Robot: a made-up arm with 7 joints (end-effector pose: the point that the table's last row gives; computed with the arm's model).
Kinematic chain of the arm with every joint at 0, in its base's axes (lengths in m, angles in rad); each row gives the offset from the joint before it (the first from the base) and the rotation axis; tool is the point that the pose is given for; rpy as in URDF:
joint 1: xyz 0 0 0.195 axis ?
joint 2: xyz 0 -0.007 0.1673 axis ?
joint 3: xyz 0 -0.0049 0.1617 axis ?
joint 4: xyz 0 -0.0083 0.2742 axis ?
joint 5: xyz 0 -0.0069 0.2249 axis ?
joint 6: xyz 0 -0.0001 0.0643 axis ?
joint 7: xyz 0 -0.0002 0.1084 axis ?
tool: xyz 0 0 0 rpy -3.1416 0 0
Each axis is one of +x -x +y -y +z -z.
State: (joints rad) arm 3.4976 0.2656 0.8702 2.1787 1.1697 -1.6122 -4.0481
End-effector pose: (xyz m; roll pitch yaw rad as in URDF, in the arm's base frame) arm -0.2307 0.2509 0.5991 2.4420 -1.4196 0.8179
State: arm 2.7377 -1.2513 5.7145 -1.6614 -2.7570 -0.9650 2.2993
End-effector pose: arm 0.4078 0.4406 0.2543 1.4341 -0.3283 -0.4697
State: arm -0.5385 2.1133 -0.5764 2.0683 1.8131 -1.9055 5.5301
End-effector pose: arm 0.0685 0.2435 0.0984 -2.4683 -0.3485 -2.8174
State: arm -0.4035 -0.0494 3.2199 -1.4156 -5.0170 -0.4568 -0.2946
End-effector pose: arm 0.3561 0.0735 0.8617 -1.6354 -0.6585 1.5005
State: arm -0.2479 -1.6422 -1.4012 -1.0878 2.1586 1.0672 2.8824
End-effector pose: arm -0.4463 -0.4741 0.3606 2.5719 0.7409 -1.8738
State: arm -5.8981 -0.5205 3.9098 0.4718 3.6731 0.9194 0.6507
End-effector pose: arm -0.4207 0.2068 1.0000 -2.6428 0.6107 -1.9151
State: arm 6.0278 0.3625 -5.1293 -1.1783 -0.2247 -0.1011 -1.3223
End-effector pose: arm -0.0332 0.3220 0.9618 2.0205 0.2980 0.7077
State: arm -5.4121 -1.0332 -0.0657 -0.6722 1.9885 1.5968 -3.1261
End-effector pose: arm -0.5244 0.4059 0.5101 1.2141 0.1281 2.3418
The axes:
joint 1: -z
joint 2: +y
joint 3: -z
joint 4: +y
joint 5: -z
joint 6: +y
joint 7: -z

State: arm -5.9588 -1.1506 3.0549 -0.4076 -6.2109 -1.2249 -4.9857
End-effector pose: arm -0.5109 0.1881 0.8476 -2.6692 -0.0957 1.4714
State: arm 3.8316 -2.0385 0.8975 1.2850 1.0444 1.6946 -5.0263
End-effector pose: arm 0.5391 -0.0583 0.2341 0.2279 1.1977 -1.0779
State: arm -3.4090 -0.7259 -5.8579 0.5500 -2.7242 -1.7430 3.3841
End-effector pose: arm 0.2220 0.2243 0.9426 -0.3917 1.3962 -0.8400
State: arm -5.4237 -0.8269 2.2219 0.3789 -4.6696 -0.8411 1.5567
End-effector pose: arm -0.5052 0.3406 0.8615 3.0938 -0.7599 0.5475
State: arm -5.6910 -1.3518 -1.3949 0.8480 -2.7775 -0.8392 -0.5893
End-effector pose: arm -0.3175 0.5711 0.5935 -2.0576 -0.5387 2.6268
